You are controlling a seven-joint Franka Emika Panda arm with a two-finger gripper.
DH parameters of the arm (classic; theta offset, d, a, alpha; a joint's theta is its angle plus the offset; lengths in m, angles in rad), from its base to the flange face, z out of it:
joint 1: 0 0.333 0 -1.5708
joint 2: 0 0 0 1.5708
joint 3: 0 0.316 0.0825 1.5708
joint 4: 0 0 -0.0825 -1.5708
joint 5: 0 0.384 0 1.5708
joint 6: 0 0 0.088 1.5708
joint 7: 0 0.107 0 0
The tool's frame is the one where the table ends.
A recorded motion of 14 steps. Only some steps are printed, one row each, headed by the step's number.
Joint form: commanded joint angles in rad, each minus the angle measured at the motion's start. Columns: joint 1, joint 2, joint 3, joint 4, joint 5, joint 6, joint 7.
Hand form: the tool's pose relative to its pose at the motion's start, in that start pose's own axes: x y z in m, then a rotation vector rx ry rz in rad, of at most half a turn. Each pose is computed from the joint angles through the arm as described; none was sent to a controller.
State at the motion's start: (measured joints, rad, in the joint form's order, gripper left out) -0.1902 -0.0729 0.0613 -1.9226 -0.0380 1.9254 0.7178
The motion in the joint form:
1: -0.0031 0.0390 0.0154 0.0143 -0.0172 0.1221 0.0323
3: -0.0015 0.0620 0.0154 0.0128 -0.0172 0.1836 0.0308
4: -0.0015 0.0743 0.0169 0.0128 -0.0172 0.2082 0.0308
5: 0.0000 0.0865 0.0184 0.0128 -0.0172 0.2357 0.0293
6: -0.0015 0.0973 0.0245 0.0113 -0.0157 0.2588 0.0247
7: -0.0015 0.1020 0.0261 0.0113 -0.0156 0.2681 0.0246
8: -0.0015 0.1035 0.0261 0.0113 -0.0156 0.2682 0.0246
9: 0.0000 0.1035 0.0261 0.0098 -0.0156 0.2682 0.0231
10: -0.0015 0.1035 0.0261 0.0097 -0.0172 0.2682 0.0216
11: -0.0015 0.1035 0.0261 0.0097 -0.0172 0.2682 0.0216
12: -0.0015 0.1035 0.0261 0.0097 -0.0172 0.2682 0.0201
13: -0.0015 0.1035 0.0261 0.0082 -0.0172 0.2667 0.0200
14: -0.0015 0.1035 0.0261 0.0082 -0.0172 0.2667 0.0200
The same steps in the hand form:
1: 0.0116 -0.0184 0.0037 0.0569 0.0808 0.0122
3: 0.0175 -0.0253 0.0117 0.0839 0.1065 0.0079
4: 0.0198 -0.0287 0.0164 0.0934 0.1146 0.0059
5: 0.0216 -0.0330 0.0207 0.1051 0.1249 0.0009
6: 0.0221 -0.0373 0.0254 0.1148 0.1311 -0.0079
7: 0.0225 -0.0390 0.0272 0.1187 0.1339 -0.0097
8: 0.0226 -0.0392 0.0281 0.1178 0.1328 -0.0097
9: 0.0218 -0.0397 0.0288 0.1170 0.1316 -0.0128
10: 0.0224 -0.0389 0.0289 0.1156 0.1327 -0.0136
11: 0.0224 -0.0389 0.0289 0.1156 0.1327 -0.0136
12: 0.0224 -0.0389 0.0289 0.1155 0.1328 -0.0151
13: 0.0221 -0.0387 0.0297 0.1135 0.1305 -0.0153
14: 0.0221 -0.0387 0.0297 0.1135 0.1305 -0.0153

